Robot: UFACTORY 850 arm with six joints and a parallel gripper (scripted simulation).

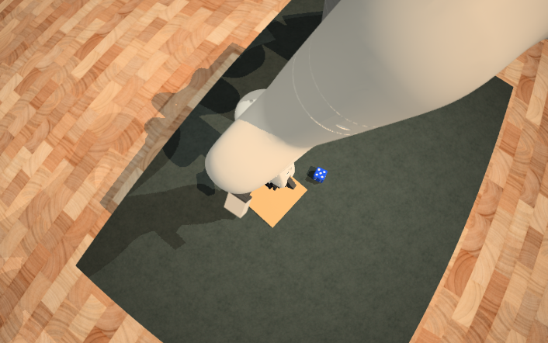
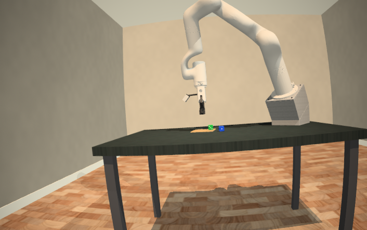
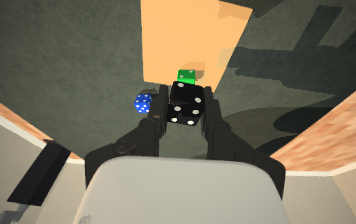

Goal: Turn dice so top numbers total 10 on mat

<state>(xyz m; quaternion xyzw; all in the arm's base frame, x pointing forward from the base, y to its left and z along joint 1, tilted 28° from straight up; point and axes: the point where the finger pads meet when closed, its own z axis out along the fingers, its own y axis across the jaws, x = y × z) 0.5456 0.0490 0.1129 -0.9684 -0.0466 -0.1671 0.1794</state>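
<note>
My gripper is now 120 mm above the orange mat. The rest, counted from my hand: green die: 110 mm below, 40 mm behind, 10 mm to the right; then black die: 10 mm below; then blue die: 120 mm behind, 110 mm below, 70 mm to the left.
</note>
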